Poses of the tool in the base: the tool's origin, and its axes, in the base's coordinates. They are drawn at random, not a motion.
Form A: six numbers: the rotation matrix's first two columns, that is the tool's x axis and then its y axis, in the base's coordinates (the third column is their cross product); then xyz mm.
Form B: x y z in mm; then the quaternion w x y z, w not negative. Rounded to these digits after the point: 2 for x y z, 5 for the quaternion.
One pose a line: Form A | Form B
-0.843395, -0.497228, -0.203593, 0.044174, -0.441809, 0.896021, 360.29, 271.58, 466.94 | 360.29, 271.58, 466.94, 0.16536, 0.22574, -0.50175, -0.81850
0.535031, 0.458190, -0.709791, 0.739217, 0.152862, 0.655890, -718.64, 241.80, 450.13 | -718.64, 241.80, 450.13, 0.59812, 0.64013, 0.46764, -0.11746
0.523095, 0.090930, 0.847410, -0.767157, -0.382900, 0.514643, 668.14, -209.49, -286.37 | 668.14, -209.49, -286.37, 0.50241, 0.71354, -0.23693, 0.42699
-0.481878, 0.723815, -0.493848, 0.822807, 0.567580, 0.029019, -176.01, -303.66, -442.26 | -176.01, -303.66, -442.26, 0.23272, 0.45266, 0.85418, -0.10634
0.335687, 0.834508, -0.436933, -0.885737, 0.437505, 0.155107, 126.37, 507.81, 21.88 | 126.37, 507.81, 21.88, 0.81535, -0.05514, 0.23227, 0.52745
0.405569, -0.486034, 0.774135, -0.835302, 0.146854, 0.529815, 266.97, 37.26, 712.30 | 266.97, 37.26, 712.30, 0.54909, 0.63347, -0.52147, 0.15902
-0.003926, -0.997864, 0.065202, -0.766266, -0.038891, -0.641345, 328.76, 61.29, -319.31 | 328.76, 61.29, -319.31, 0.21949, -0.67072, 0.65755, -0.26379
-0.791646, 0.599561, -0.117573, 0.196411, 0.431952, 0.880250, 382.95, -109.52, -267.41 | 382.95, -109.52, -267.41, 0.21248, 0.24296, 0.81904, 0.47434
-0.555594, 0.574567, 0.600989, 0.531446, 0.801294, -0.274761, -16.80, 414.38, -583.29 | -16.80, 414.38, -583.29, 0.35184, -0.31371, -0.88140, 0.03064
